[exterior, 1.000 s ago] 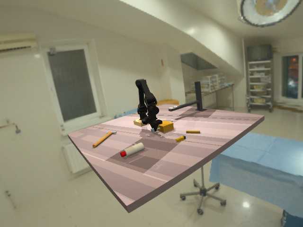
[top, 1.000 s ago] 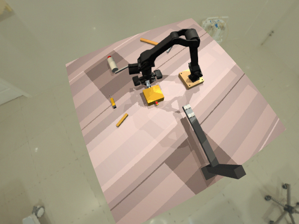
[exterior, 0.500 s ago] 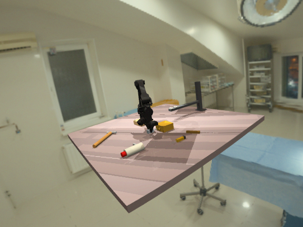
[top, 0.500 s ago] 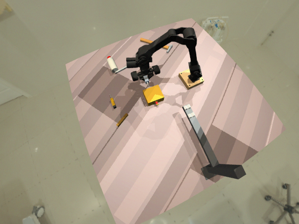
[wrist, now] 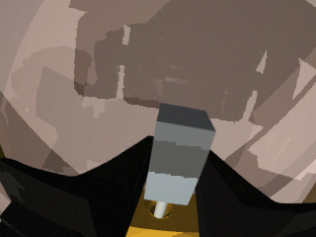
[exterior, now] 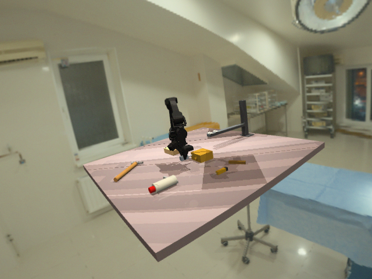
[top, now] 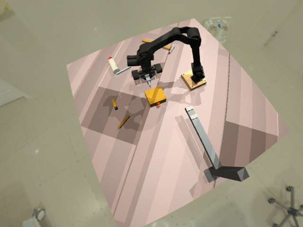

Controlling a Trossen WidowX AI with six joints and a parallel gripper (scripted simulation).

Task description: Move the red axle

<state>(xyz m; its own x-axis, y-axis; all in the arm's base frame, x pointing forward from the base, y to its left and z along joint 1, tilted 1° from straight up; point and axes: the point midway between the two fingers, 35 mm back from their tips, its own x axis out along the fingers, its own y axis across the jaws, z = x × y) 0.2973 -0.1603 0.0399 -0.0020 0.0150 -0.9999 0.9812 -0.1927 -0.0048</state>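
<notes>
The yellow beam lies 130 mm to the left of my gripper tip, 20 mm below it and 20 mm ahead of it. From my gripper tip the other things lie so: yellow screwdriver: 280 mm ahead, 30 mm to the left, 30 mm below; grey bar: 190 mm to the right, 110 mm ahead, 40 mm below; light-blue piece: 20 mm to the left, 10 mm above.
</notes>
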